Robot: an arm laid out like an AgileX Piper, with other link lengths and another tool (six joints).
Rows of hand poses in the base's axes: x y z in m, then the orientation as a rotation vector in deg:
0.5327 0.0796 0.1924 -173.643 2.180 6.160
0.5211 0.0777 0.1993 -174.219 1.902 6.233
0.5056 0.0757 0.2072 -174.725 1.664 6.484
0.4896 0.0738 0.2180 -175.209 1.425 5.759
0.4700 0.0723 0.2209 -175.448 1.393 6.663
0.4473 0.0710 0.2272 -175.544 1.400 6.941
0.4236 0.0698 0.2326 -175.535 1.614 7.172
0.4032 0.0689 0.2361 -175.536 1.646 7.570
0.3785 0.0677 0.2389 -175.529 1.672 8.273
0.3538 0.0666 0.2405 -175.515 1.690 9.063
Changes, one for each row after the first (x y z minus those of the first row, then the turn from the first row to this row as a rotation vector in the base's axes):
-0.0116 -0.0019 0.0069 -0.568 0.031 0.209
-0.0271 -0.0039 0.0148 -1.072 0.181 0.395
-0.0431 -0.0058 0.0256 -1.529 -0.306 0.543
-0.0627 -0.0073 0.0285 -1.790 0.280 0.607
-0.0854 -0.0086 0.0348 -1.894 0.460 0.616
-0.1091 -0.0098 0.0402 -1.899 0.618 0.485
-0.1295 -0.0107 0.0437 -1.914 0.878 0.479
-0.1542 -0.0119 0.0465 -1.933 1.336 0.488
-0.1789 -0.0130 0.0481 -1.951 1.851 0.505

